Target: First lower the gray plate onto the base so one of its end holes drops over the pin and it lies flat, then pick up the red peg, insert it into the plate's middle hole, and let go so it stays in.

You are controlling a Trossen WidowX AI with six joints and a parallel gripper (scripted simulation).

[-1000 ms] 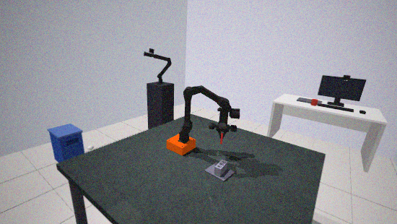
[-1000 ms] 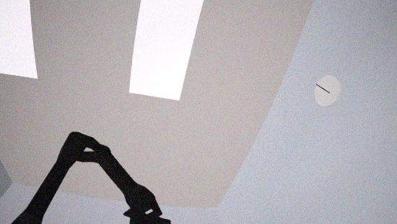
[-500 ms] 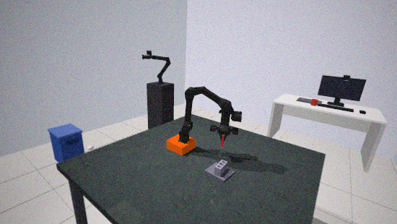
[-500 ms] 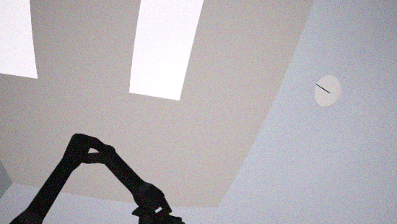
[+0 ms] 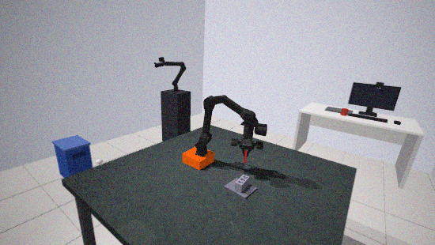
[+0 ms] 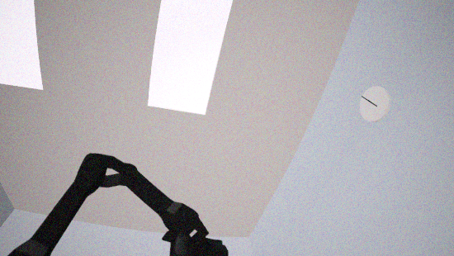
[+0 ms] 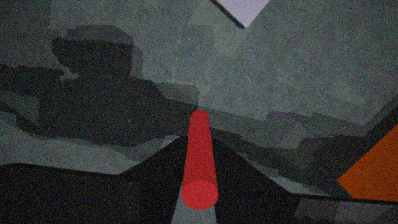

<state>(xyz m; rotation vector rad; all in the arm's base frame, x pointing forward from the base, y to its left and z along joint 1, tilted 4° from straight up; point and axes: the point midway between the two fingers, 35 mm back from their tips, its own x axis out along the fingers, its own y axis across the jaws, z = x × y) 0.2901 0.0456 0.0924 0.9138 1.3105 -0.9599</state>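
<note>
My gripper tip is now 50 mm short of the gray plate, 150 mm to the left of it and 70 mm above it. Round my gripper tip: base: 50 mm ahead, 140 mm to the right, 110 mm below; then red peg: right at my gripper tip.
</note>
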